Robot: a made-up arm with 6 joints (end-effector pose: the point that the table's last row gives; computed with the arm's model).
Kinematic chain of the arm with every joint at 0, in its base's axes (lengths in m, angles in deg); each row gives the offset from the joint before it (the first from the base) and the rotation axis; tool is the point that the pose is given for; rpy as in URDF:
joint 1: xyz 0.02 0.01 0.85 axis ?
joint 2: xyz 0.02 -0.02 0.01 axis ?
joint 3: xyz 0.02 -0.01 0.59 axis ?
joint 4: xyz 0 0.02 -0.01 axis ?
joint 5: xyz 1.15 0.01 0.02 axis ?
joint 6: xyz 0 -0.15 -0.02 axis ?
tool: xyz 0.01 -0.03 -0.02 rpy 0 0 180
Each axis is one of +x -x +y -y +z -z.
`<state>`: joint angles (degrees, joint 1 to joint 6).
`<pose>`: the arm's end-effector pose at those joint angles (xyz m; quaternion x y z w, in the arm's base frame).
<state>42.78 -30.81 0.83 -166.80 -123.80 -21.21</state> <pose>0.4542 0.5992 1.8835 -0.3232 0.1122 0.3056 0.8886</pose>
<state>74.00 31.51 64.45 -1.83 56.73 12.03</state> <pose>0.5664 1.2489 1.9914 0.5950 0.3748 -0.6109 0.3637</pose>
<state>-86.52 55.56 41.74 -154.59 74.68 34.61</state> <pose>0.2572 -1.6082 0.7928 -0.3485 -0.5106 -0.1849 0.7639</pose>
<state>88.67 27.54 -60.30 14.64 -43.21 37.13</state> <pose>0.2092 0.3940 0.2309 -0.4316 -0.7608 -0.0189 0.4844</pose>
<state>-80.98 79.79 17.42 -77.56 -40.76 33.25</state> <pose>0.1271 -0.9586 -0.1535 0.1778 -0.7446 0.5274 0.3685</pose>
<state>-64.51 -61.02 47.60 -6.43 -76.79 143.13</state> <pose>-0.4703 0.7161 2.2717 0.3684 0.8456 0.1255 0.3654</pose>
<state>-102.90 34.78 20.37 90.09 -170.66 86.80</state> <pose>-0.3186 -1.4681 1.1960 -0.6821 0.7207 0.0907 0.0847</pose>
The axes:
joint 1: +z
joint 2: +y
joint 3: -y
joint 4: -x
joint 5: -y
joint 6: -x

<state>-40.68 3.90 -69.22 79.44 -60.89 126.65</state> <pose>0.4211 -0.3567 0.3663 -0.4335 -0.4299 0.1753 0.7724</pose>
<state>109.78 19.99 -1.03 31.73 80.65 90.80</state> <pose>-0.3127 1.3167 1.0922 0.8652 -0.0133 -0.4232 0.2686</pose>
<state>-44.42 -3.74 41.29 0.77 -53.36 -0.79</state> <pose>0.4723 -0.6851 2.2309 0.0663 -0.0297 0.9212 0.3822</pose>
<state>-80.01 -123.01 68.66 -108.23 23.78 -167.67</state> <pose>-0.2594 1.6333 0.4345 -0.6758 0.3475 -0.3327 0.5584</pose>
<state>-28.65 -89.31 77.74 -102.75 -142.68 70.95</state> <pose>-1.4156 0.8115 1.3161 0.0604 -0.9754 -0.1317 0.1664</pose>
